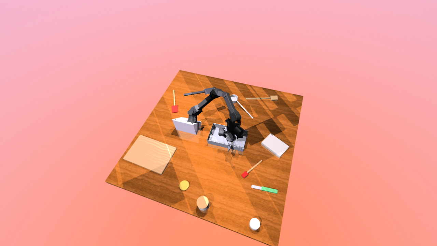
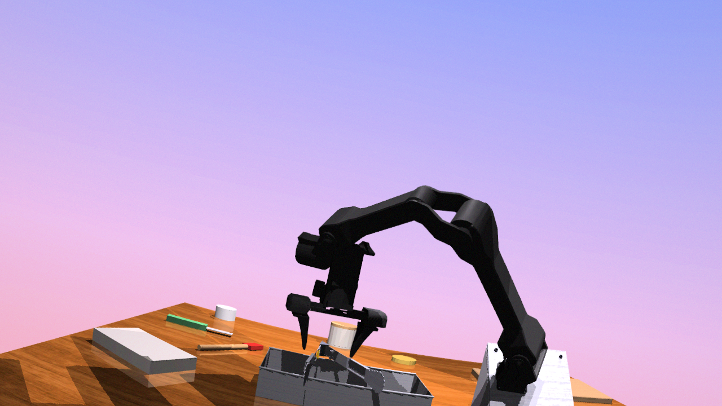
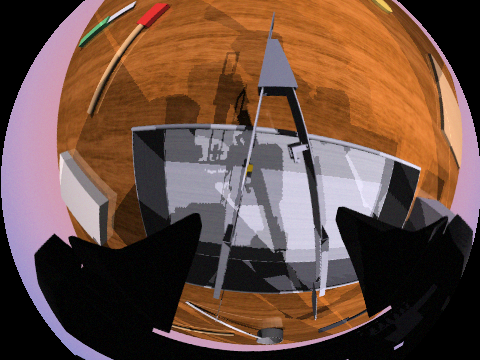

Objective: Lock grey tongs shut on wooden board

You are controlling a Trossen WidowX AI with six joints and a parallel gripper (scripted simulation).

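Right now the grey roasting tin is 50 mm below my gripper tip, 40 mm behind it and 30 mm to the left of it. Also, from my gripper tip: green-handled tool (330 mm ahead, 280 mm to the right, 70 mm below); cork-topped jar (520 mm to the right, 50 mm below, 30 mm behind); white block (340 mm ahead, 90 mm to the left, 70 mm below).
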